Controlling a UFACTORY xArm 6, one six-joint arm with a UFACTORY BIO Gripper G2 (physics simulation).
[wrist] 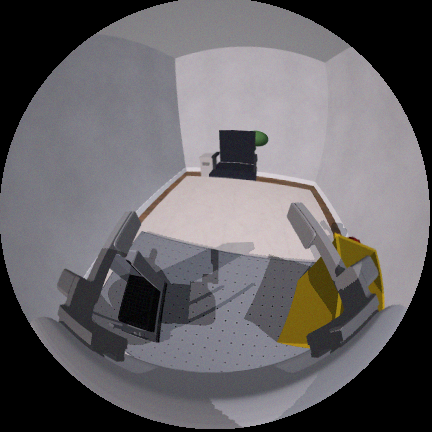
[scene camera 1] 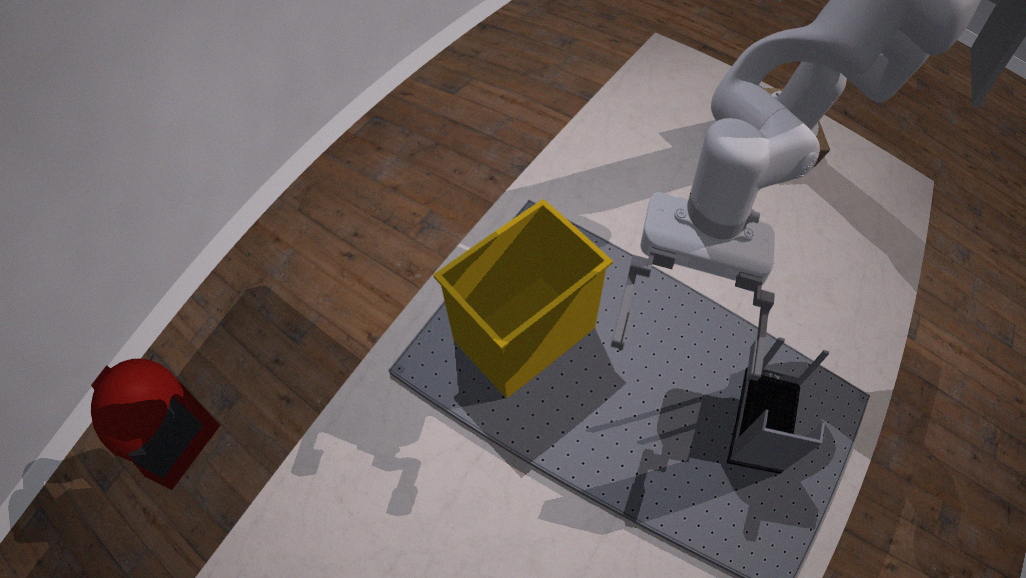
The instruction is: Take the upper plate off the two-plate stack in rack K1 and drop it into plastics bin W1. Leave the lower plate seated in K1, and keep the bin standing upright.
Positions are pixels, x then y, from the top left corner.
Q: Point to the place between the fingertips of the gripper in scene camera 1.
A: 688,363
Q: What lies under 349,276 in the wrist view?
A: The gripper.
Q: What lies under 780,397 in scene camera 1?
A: A black plate.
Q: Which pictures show the yellow bin W1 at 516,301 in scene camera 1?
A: The wrist view and scene camera 1: all of them.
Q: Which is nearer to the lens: the black plate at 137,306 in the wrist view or the yellow bin W1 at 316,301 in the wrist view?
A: The yellow bin W1.
